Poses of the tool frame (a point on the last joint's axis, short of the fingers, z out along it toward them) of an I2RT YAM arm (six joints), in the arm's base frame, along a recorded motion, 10 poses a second.
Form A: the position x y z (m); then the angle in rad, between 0 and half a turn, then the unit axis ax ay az.
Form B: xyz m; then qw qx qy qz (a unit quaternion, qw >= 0). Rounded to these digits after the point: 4 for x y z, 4 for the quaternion.
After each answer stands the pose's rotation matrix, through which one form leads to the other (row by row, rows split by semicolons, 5 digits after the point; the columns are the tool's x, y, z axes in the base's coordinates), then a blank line. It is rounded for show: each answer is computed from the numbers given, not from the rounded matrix.
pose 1, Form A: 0.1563, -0.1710, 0.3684, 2.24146, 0.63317, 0.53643, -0.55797
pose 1, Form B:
0.1563, -0.1710, 0.3684, 0.4350, 0.5701, 0.4830, -0.5024
0.02857 0.98787 -0.15262; 0.11363 -0.15490 -0.98137; -0.99311 0.01069 -0.11668

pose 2, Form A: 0.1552, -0.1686, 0.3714, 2.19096, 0.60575, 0.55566, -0.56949
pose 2, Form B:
0.1552, -0.1686, 0.3714, 0.4576, 0.5386, 0.4941, -0.5064
-0.00099 0.99564 -0.09326; 0.06876 -0.09297 -0.99329; -0.99763 -0.00740 -0.06837

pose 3, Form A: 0.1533, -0.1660, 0.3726, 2.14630, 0.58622, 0.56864, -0.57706
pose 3, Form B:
0.1533, -0.1660, 0.3726, 0.4774, 0.5151, 0.4997, -0.5071
-0.01357 0.99888 -0.04535; 0.03067 -0.04492 -0.99852; -0.99944 -0.01494 -0.03002

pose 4, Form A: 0.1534, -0.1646, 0.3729, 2.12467, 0.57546, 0.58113, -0.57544
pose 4, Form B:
0.1534, -0.1646, 0.3729, 0.4868, 0.5027, 0.5076, -0.5026
-0.02065 0.99973 -0.01107; 0.02091 -0.01064 -0.99972; -0.99957 -0.02087 -0.02068

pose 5, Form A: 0.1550, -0.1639, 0.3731, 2.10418, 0.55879, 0.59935, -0.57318
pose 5, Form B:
0.1550, -0.1639, 0.3731, 0.4958, 0.4853, 0.5205, -0.4978
-0.03744 0.99876 0.03296; 0.01164 0.03342 -0.99937; -0.99923 -0.03704 -0.01287

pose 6, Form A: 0.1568, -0.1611, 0.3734, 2.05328, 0.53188, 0.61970, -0.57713
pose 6, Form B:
0.1568, -0.1611, 0.3734, 0.5177, 0.4551, 0.5302, -0.4938
-0.04983 0.99378 0.09957; -0.02871 0.09823 -0.99475; -0.99835 -0.05242 0.02364

